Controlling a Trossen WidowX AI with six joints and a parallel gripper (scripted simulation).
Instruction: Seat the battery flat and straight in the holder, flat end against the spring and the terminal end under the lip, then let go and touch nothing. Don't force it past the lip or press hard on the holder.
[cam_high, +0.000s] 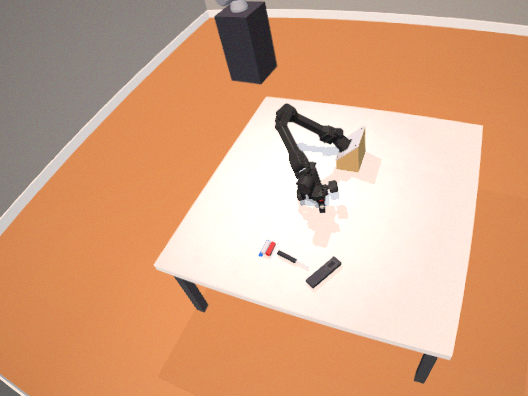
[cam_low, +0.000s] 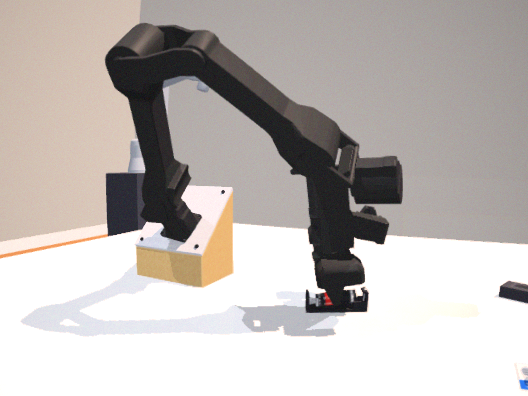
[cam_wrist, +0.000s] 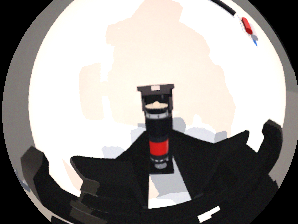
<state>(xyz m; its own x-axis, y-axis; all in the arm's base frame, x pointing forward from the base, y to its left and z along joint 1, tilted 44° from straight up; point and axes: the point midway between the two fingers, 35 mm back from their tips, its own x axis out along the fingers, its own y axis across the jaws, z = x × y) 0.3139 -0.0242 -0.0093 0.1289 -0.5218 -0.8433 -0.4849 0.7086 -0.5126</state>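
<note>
The battery is 10 mm above my gripper tip. The rest, counted from my gripper tip: black remote 330 mm ahead, 150 mm to the left; then screwdriver 320 mm ahead, 10 mm to the left.
</note>
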